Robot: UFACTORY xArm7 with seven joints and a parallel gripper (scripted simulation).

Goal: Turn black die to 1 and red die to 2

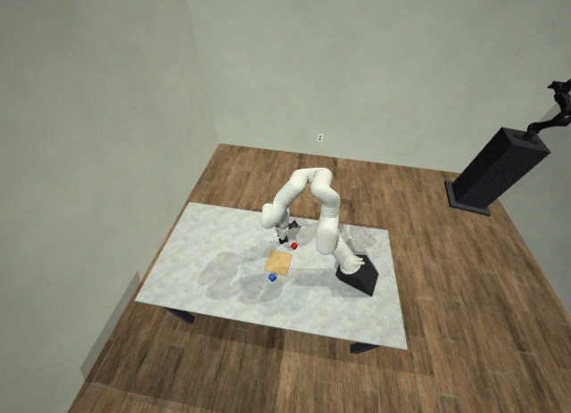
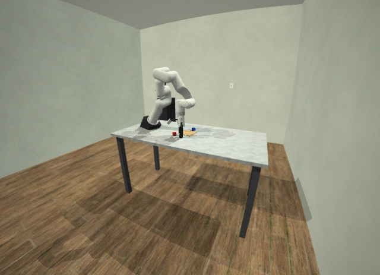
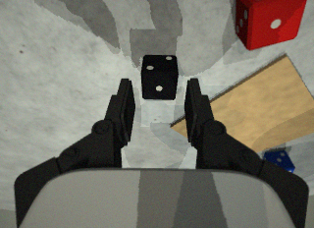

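The black die lies 4 cm below my hand. Round my hand: blue die: 2 cm behind, 24 cm to the left, 4 cm below; red die: 9 cm behind, 1 cm to the left, 4 cm below; tan mat: 2 cm behind, 14 cm to the left, 5 cm below.
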